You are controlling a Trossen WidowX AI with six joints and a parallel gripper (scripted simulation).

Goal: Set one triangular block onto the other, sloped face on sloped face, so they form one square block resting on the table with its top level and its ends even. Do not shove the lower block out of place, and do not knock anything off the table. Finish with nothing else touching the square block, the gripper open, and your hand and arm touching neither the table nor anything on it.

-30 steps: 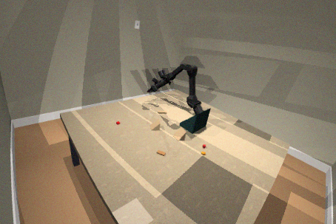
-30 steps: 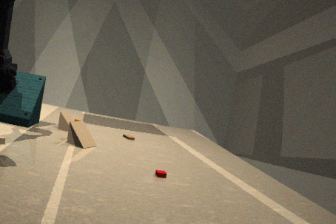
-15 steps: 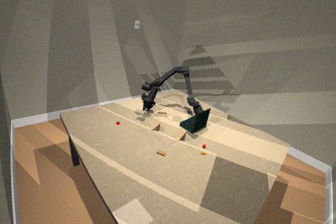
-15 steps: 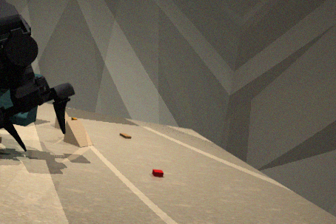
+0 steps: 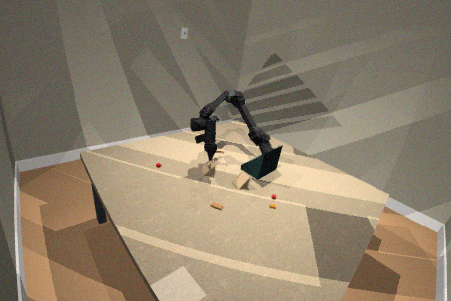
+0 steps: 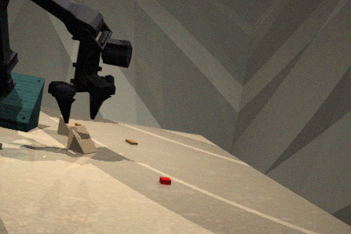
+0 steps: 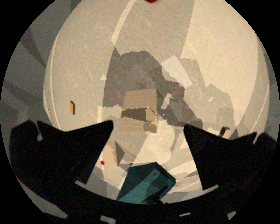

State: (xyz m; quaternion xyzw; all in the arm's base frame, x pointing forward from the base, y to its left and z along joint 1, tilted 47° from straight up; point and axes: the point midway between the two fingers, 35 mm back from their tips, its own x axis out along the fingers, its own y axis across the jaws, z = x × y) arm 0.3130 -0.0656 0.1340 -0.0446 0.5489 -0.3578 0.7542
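My gripper tip is 30 mm to the right of the tan triangular block and 60 mm above it. Also, from my gripper tip: flat tan piece (130 mm ahead, 260 mm to the left, 70 mm below); then red piece (230 mm ahead, 130 mm to the right, 70 mm below); then red bit (160 mm behind, 350 mm to the left, 70 mm below).
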